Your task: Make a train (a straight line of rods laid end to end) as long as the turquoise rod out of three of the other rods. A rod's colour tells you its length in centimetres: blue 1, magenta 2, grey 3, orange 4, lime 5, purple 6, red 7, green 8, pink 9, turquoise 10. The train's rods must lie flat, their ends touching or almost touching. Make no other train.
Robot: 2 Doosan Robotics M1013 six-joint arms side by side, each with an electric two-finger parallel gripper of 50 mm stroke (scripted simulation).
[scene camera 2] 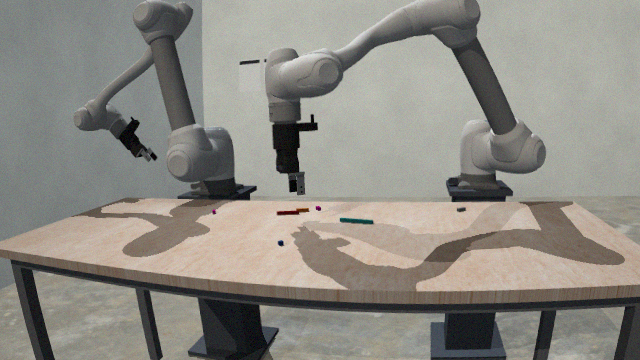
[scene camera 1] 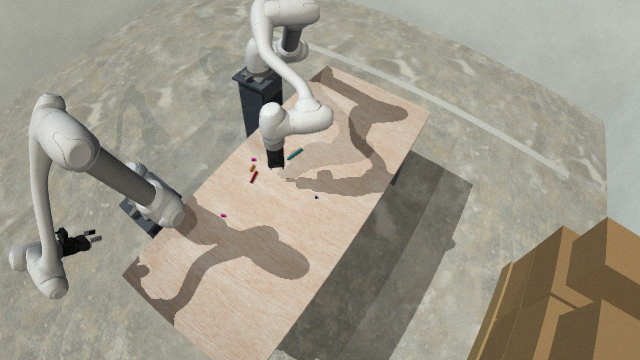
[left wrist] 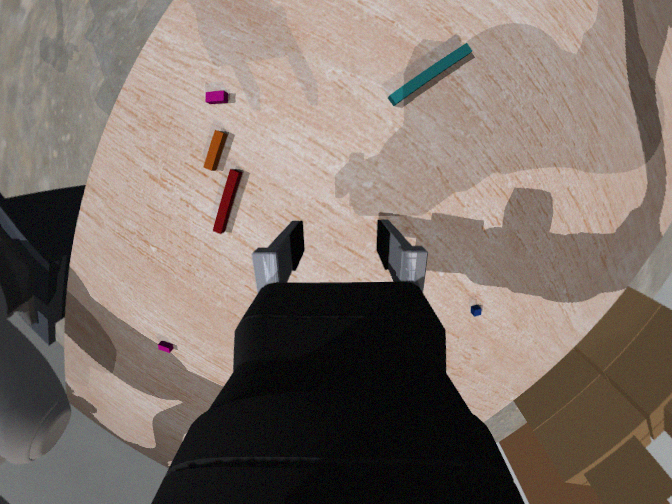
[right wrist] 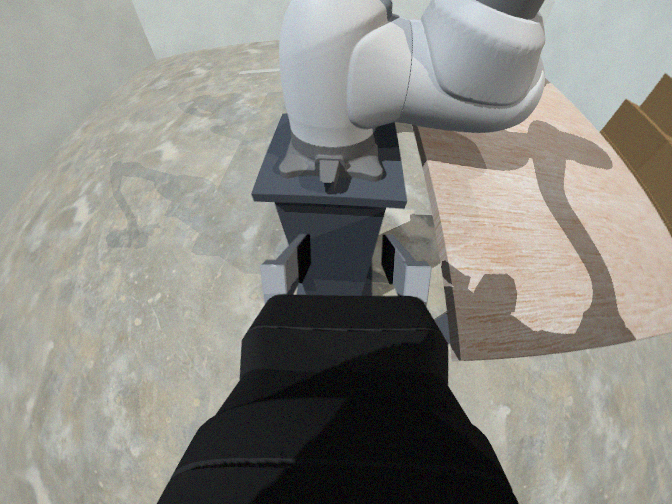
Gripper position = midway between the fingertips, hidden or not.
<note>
I see my left gripper (scene camera 2: 297, 193), my right gripper (right wrist: 346, 249) and a turquoise rod (left wrist: 449, 60).
My left gripper shows as well in the left wrist view (left wrist: 340, 235).
</note>
